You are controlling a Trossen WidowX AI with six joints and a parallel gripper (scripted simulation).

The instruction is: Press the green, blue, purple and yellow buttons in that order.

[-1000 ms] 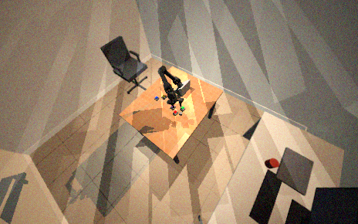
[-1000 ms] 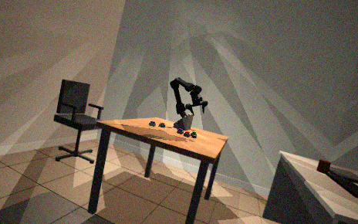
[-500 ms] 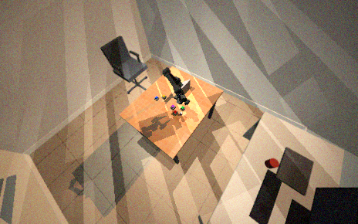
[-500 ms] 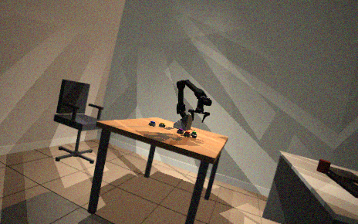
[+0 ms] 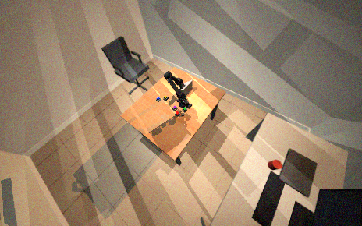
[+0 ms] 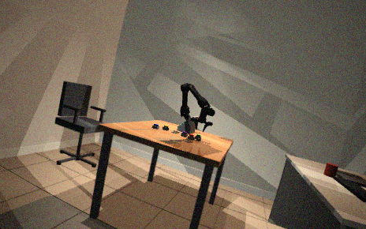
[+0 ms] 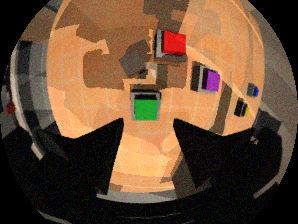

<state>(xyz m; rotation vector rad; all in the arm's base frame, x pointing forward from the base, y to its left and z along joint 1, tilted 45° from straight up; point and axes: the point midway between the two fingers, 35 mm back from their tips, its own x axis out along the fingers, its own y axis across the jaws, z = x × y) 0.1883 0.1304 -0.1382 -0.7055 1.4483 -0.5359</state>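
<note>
My gripper tip is 4 cm above the green button. From my gripper tip the other things lie so: small grey block: 7 cm ahead, 6 cm below, 3 cm to the left; then purple button: 11 cm to the right, 7 cm ahead, 4 cm below; then red button: 11 cm ahead, 4 cm below, 2 cm to the right.
</note>
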